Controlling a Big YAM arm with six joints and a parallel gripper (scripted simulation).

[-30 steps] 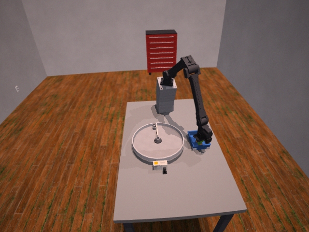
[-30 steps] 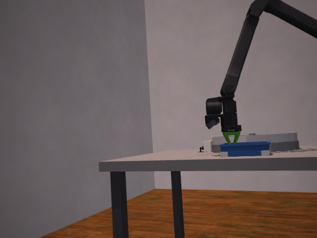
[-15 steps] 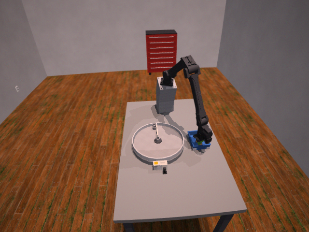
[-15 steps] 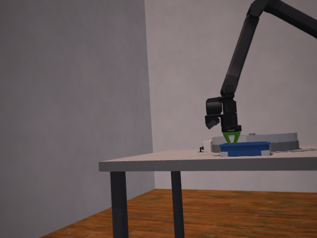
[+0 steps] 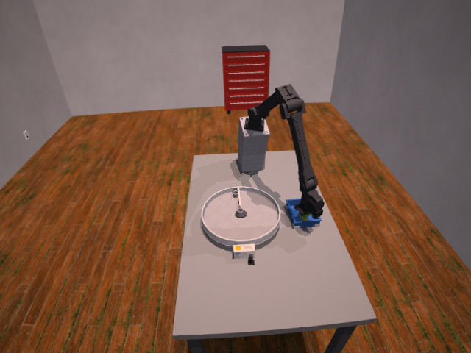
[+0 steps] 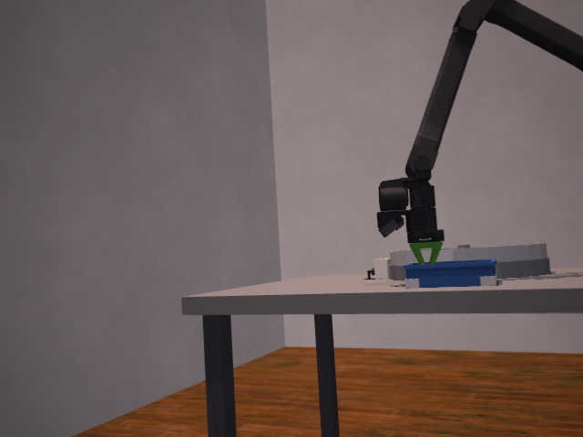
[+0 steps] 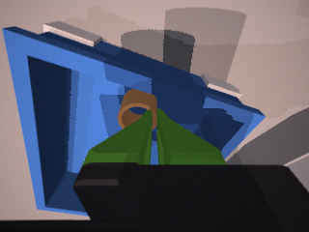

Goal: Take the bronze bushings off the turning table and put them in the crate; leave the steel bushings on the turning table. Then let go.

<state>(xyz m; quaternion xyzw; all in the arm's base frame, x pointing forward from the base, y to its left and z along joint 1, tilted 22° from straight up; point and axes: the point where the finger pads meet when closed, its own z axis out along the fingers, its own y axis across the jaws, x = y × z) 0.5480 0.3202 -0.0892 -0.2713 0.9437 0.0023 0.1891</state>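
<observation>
The blue crate is 6 cm behind my hand and 1 cm below it. From my hand the other things lie so: turning table (2 cm ahead, 34 cm to the right, 2 cm above).
</observation>
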